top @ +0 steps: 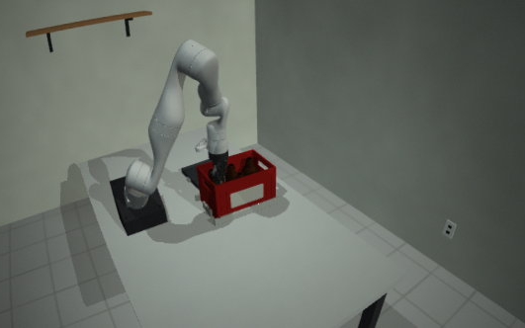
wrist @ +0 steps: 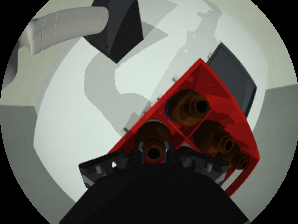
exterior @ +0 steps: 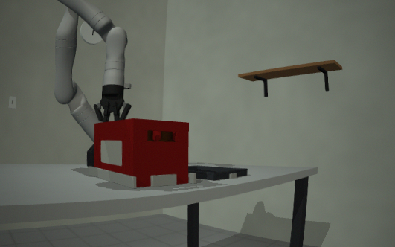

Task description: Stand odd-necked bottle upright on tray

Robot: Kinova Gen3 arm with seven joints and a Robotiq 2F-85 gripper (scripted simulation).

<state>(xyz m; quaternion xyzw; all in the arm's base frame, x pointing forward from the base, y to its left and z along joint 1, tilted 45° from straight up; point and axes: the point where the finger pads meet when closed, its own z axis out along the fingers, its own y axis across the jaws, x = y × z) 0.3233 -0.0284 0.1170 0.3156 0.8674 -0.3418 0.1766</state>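
My hand is 9 cm short of the red crate, 7 cm above it and 5 cm to the right of it. Round my hand: dark tray (33 cm to the left, 14 cm below, 8 cm ahead).
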